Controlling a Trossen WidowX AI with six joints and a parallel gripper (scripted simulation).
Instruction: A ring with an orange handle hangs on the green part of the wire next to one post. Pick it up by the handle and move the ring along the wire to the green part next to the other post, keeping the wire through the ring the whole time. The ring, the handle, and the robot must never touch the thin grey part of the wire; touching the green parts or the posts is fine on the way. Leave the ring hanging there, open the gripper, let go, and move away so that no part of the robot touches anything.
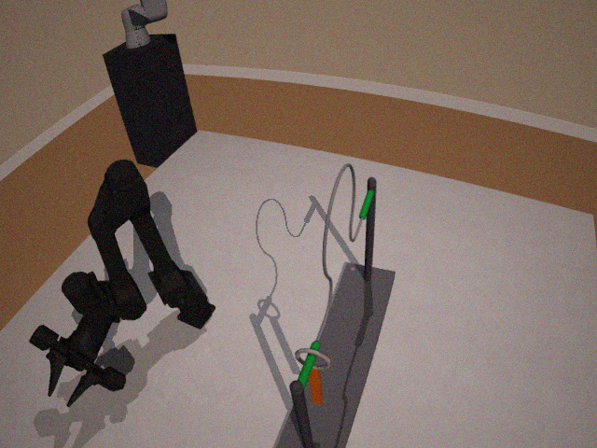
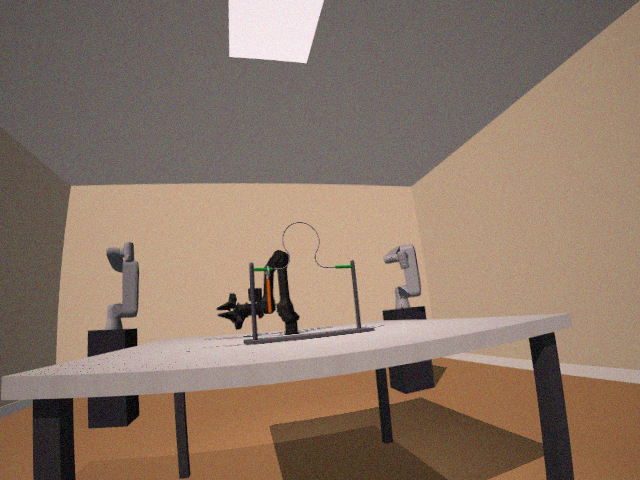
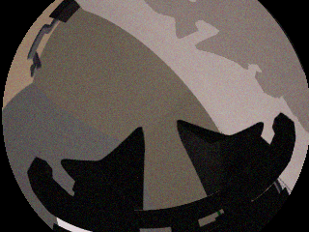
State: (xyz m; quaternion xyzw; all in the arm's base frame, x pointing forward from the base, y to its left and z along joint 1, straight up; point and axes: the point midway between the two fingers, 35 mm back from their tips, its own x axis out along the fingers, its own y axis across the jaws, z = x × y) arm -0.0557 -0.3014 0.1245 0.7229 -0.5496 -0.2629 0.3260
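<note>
My gripper tip is 39 cm short of the ring with orange handle, 21 cm to the right of it and 8 cm below it.
</note>
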